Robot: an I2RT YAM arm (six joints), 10 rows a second.
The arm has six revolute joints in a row. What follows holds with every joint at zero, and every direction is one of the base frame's. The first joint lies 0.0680 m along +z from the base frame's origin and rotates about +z. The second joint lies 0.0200 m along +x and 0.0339 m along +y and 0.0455 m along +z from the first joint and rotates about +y. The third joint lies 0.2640 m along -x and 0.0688 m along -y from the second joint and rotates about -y. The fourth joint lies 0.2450 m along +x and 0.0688 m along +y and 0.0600 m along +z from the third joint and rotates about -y. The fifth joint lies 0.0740 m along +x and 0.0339 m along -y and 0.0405 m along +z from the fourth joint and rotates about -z. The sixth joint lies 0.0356 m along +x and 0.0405 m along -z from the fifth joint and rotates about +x. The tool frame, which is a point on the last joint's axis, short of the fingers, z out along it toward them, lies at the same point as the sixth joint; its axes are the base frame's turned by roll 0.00, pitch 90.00 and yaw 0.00 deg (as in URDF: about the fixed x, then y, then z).
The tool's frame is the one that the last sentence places.
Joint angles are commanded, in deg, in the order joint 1, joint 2, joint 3, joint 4, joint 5, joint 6. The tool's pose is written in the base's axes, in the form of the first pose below.
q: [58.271, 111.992, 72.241, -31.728, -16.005, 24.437]
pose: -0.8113 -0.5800 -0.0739; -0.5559 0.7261 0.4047; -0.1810 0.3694 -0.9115; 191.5 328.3 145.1
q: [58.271, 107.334, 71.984, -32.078, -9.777, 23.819]
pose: -0.7966 -0.6020 0.0545; -0.5316 0.7406 0.4110; -0.2878 0.2985 -0.9100; 192.1 322.2 172.0
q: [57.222, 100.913, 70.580, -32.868, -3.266, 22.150]
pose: -0.7693 -0.6081 0.1958; -0.4994 0.7636 0.4093; -0.3984 0.2171 -0.8911; 193.8 304.7 203.0
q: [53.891, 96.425, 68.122, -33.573, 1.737, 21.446]
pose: -0.7759 -0.5537 0.3022; -0.4436 0.8195 0.3628; -0.4485 0.1475 -0.8815; 204.4 278.4 215.9
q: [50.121, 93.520, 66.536, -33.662, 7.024, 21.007]
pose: -0.7810 -0.4748 0.4058; -0.3798 0.8768 0.2950; -0.4958 0.0762 -0.8651; 218.4 254.6 224.0
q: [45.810, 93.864, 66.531, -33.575, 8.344, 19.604]
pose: -0.7953 -0.4176 0.4394; -0.3419 0.9076 0.2438; -0.5006 0.0437 -0.8646; 238.0 237.4 222.3
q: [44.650, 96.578, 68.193, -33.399, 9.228, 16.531]
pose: -0.7830 -0.4349 0.4447; -0.3787 0.9005 0.2139; -0.4935 -0.0009 -0.8698; 250.1 239.0 215.9
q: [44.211, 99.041, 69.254, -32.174, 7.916, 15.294]
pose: -0.7802 -0.4546 0.4298; -0.3945 0.8907 0.2259; -0.4855 0.0067 -0.8742; 258.1 244.2 208.1
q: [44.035, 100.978, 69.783, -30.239, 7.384, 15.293]
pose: -0.7792 -0.4558 0.4302; -0.3896 0.8899 0.2372; -0.4910 0.0172 -0.8710; 264.3 249.2 201.1
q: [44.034, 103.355, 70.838, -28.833, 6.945, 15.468]
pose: -0.7810 -0.4566 0.4262; -0.3868 0.8893 0.2439; -0.4904 0.0256 -0.8711; 270.6 255.6 193.3
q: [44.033, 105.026, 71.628, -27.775, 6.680, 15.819]
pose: -0.7832 -0.4537 0.4251; -0.3806 0.8905 0.2492; -0.4917 0.0334 -0.8701; 275.2 260.3 187.9
